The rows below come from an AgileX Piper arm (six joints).
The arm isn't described. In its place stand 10 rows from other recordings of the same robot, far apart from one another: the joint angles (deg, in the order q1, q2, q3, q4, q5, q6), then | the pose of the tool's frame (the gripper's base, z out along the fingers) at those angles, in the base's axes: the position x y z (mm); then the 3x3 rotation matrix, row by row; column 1 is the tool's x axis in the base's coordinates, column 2 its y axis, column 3 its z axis.
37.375, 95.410, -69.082, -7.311, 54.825, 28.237 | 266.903 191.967 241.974; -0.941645 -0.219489 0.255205; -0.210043 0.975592 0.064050; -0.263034 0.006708 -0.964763
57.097, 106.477, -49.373, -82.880, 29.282, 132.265 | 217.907 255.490 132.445; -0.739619 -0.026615 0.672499; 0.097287 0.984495 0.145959; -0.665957 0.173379 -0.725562
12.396, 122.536, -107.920, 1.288, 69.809, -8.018 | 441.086 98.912 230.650; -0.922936 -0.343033 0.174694; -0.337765 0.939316 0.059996; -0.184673 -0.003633 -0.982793
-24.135, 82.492, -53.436, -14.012, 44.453, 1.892 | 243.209 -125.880 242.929; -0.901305 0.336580 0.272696; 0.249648 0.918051 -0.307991; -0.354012 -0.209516 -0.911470
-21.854, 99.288, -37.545, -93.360, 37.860, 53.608 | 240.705 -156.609 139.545; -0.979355 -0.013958 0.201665; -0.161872 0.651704 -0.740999; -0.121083 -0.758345 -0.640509
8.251, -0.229, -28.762, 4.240, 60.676, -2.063 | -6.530 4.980 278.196; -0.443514 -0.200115 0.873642; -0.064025 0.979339 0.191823; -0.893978 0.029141 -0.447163
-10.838, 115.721, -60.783, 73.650, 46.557, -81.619 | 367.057 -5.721 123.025; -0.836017 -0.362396 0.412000; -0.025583 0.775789 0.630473; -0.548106 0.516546 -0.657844
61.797, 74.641, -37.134, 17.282, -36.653, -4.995 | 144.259 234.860 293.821; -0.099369 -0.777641 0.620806; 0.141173 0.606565 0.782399; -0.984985 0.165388 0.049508
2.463, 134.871, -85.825, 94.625, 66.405, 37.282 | 448.979 102.510 116.860; -0.097885 0.949062 0.299498; 0.264637 -0.265286 0.927141; 0.959367 0.170012 -0.225190
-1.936, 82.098, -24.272, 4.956, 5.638, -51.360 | 215.964 -6.527 143.961; -0.608286 -0.596813 0.523261; -0.704333 0.709810 -0.009195; -0.365928 -0.374144 -0.852123
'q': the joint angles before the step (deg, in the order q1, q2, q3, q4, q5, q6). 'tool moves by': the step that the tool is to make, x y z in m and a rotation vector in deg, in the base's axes. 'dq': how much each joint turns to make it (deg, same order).
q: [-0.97, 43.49, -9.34, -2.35, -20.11, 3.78]
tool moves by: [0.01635, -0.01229, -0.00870, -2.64, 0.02, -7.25]
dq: [-0.01, 8.53, 0.00, 16.20, -9.34, -15.80]
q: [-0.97, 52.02, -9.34, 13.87, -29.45, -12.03]
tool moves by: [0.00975, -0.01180, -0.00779, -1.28, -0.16, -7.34]
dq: [-0.01, 6.48, 0.00, 9.74, -8.36, -7.05]
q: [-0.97, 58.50, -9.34, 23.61, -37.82, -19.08]
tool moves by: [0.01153, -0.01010, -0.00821, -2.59, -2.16, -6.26]
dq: [0.00, 8.42, -0.06, 3.95, -12.15, -1.32]
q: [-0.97, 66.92, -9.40, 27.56, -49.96, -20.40]
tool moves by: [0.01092, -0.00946, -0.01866, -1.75, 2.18, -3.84]
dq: [-1.78, 9.51, -0.11, 0.00, -7.67, 1.26]
